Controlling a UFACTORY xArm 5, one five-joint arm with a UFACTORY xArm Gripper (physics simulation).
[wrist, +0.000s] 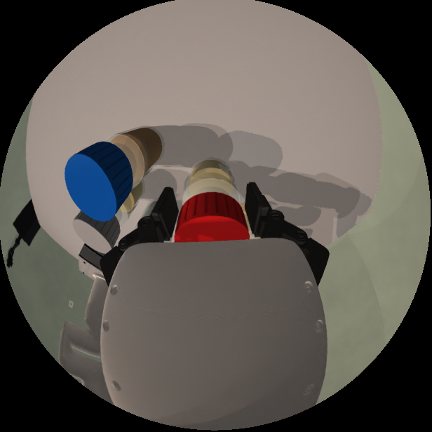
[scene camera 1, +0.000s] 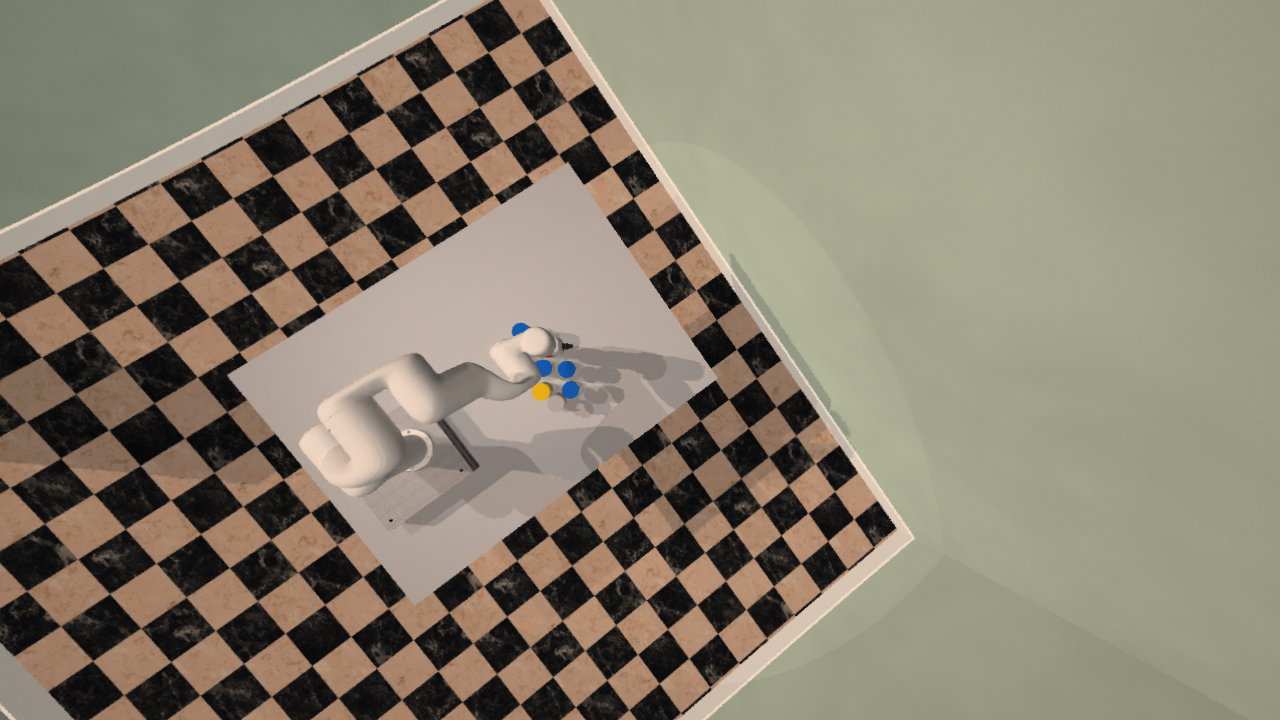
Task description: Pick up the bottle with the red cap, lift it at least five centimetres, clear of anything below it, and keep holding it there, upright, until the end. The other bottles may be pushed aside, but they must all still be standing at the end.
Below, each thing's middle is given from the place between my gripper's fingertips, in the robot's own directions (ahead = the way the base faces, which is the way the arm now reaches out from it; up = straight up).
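The red-capped bottle (wrist: pixel 211 211), that's where my hand is now, right at it.
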